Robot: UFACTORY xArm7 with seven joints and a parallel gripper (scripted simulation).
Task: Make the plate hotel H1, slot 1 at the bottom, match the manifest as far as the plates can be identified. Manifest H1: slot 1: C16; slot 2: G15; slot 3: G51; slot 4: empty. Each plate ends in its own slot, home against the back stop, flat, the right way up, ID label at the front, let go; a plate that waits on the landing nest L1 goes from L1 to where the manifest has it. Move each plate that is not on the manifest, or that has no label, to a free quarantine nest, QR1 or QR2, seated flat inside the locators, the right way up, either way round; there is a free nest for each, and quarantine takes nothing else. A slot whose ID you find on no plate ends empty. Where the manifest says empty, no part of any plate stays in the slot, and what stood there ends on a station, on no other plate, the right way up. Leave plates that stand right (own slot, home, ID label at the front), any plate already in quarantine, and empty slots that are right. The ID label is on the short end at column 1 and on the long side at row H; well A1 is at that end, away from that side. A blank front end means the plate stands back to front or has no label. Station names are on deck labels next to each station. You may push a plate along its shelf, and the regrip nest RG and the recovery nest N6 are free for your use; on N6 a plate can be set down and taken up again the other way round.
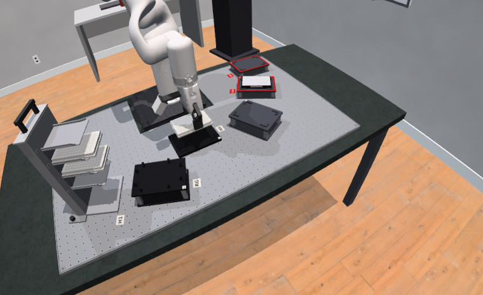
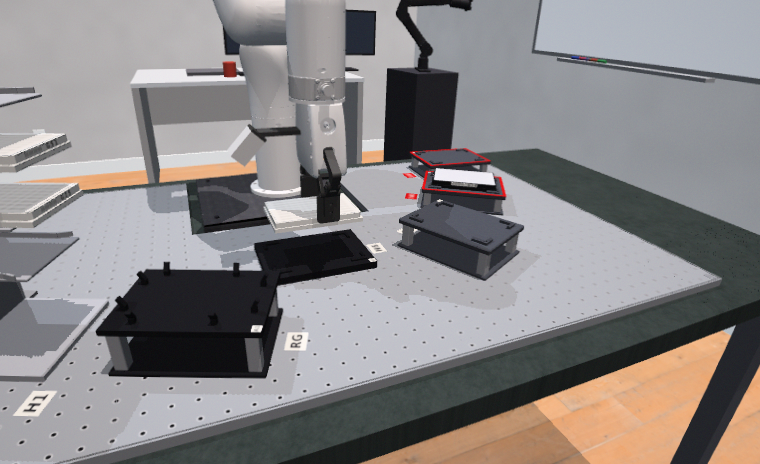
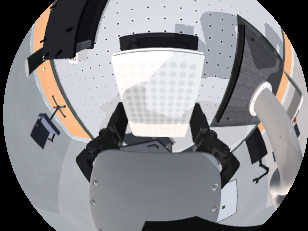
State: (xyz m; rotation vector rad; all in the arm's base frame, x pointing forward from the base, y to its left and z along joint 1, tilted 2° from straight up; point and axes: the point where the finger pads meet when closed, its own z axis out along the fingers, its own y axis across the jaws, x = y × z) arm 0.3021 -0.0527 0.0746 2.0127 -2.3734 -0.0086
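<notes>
The black regrip nest RG is 20 cm to the right of my hand, 12 cm ahead of it and 3 cm below it. From my hand the other things lie so: deck label H1: 37 cm to the right, 13 cm ahead, 9 cm below; flat black nest N6: 8 cm below, 1 cm to the right; RG deck label: 17 cm ahead, 11 cm to the right, 9 cm below.
</notes>
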